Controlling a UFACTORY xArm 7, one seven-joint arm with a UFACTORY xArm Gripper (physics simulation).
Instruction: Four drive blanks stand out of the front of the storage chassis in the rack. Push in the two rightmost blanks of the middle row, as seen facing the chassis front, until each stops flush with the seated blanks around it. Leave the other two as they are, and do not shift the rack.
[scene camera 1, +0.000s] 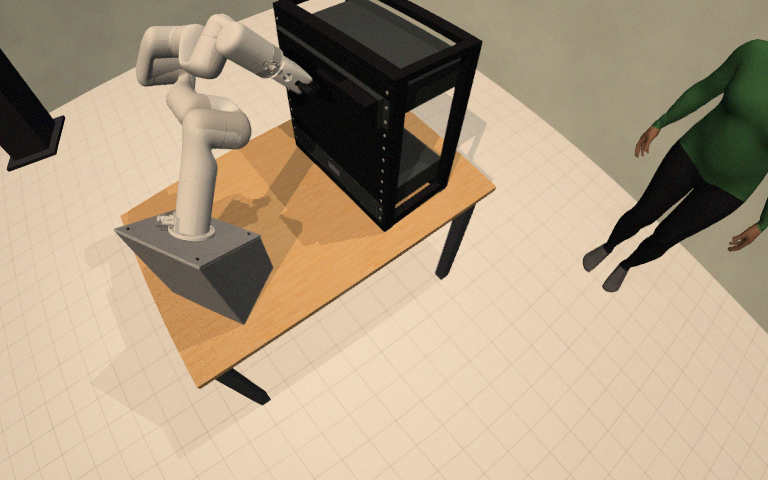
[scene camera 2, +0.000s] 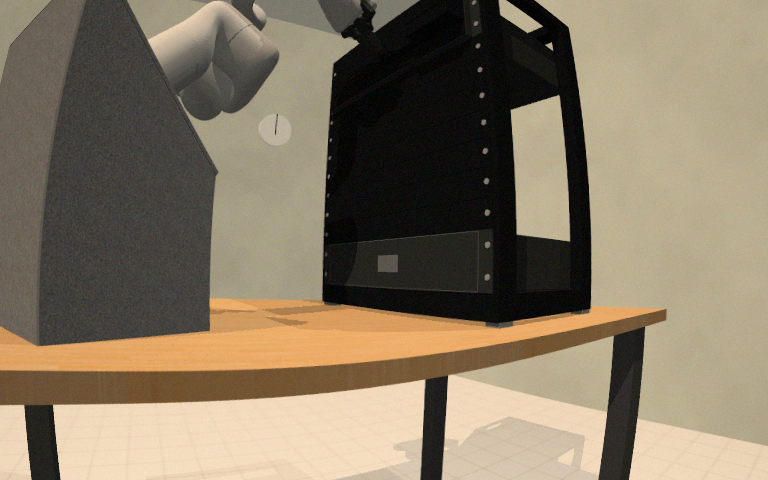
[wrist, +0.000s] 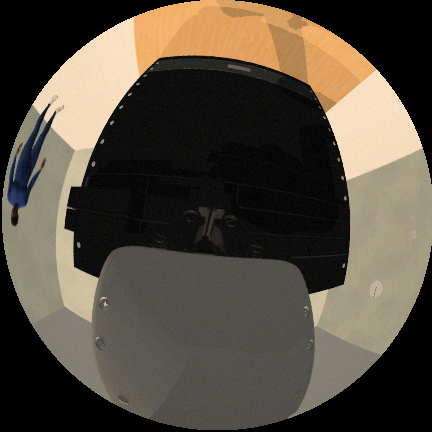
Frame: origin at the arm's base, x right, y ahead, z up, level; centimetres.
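Seen in the pictures: gripper, fingertip midpoint: (scene camera 1: 314, 90) (scene camera 2: 375, 52) (wrist: 208, 189); arm's base at its link origin: (scene camera 1: 191, 231) (scene camera 2: 107, 104).
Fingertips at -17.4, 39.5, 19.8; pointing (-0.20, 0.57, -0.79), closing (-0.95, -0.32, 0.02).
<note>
Pixels of each thing's top centre, then the offset from my fingertips to it, as dx, dy, dz. "*": a spot on its surface instead. Level surfaces: height alone.
- dark storage chassis at a spot on its surface: (wrist: 280, 200) * -10.5, +0.8, -1.4
- raised dark block at a spot on its surface: (scene camera 1: 351, 93) * +11.0, +6.5, +5.8
- wooden table at its surface level: dz -47.6
- lighter panel at its top centre: (scene camera 2: 390, 238) (wrist: 238, 74) (scene camera 1: 334, 159) -5.8, +5.0, -34.0
The rack (scene camera 1: 391, 164) (scene camera 2: 504, 169) (wrist: 345, 220) stands upright on the table, with the dark storage chassis (wrist: 280, 200) in its upper part. In the wrist view, dark drive blanks (wrist: 100, 200) stand out at the chassis's left side, past the rack's edge. A raised dark block (scene camera 1: 351, 93) also shows on the upper front in scene camera 1. Black on black hides the separate blanks and how deep each sits. My gripper (scene camera 1: 306, 87) (scene camera 2: 369, 40) (wrist: 208, 189) is shut and empty, its tips close to the chassis front, right of the protruding blanks in the wrist view. Contact cannot be told.
The wooden table (scene camera 1: 317, 266) (scene camera 2: 283, 353) (wrist: 200, 35) carries the rack and the arm's grey wedge base (scene camera 1: 192, 271) (scene camera 2: 124, 198). A lighter panel (scene camera 1: 339, 169) (scene camera 2: 424, 260) sits low in the rack. A person in green (scene camera 1: 730, 130) stands on the floor beyond the table.
</note>
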